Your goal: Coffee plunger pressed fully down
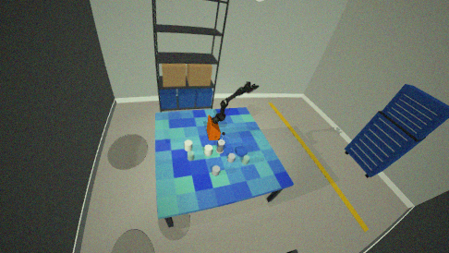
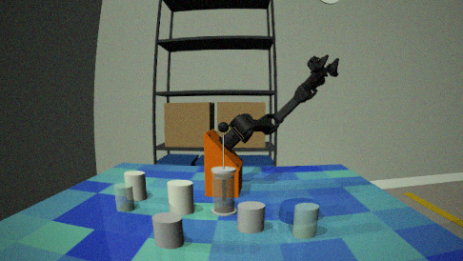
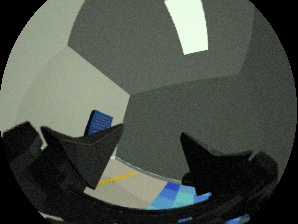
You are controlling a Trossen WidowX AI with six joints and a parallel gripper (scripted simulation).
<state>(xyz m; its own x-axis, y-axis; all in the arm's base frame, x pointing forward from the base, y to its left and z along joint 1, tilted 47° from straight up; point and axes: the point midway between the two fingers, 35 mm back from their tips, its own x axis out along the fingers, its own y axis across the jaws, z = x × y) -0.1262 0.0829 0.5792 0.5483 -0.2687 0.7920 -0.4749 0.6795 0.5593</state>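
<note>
Right now the coffee press is 300 mm ahead of my gripper tip, 500 mm to the right of it and 430 mm below it.
</note>
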